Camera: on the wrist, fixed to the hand. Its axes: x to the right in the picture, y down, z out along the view.
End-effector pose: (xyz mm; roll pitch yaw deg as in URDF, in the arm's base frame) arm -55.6 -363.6 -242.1 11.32 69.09 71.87
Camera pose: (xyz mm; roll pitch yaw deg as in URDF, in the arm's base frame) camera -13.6 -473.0 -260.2 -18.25 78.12 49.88
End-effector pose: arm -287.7 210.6 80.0 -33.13 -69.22 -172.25
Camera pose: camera -310.4 325.4 60.7 -20.41 -63.41 164.77
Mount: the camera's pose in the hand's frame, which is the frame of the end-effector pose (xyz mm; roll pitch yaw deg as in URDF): -15.5 -90.5 -75.1 -8.88 8.77 -6.34
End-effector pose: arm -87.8 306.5 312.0 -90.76 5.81 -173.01
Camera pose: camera -90.7 380.6 404.6 -99.55 -0.64 178.30
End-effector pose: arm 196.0 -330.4 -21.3 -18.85 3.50 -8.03
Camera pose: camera 162.8 -436.7 -62.1 -28.27 9.72 -16.93
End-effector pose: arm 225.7 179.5 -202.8 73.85 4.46 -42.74
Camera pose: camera 240.1 230.2 -309.1 66.49 12.90 -35.90
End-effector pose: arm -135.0 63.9 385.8 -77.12 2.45 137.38
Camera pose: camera -62.6 124.2 457.9 -85.58 -1.74 127.42
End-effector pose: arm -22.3 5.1 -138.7 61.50 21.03 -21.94
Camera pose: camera -65.6 47.1 -240.8 55.50 30.66 -16.48
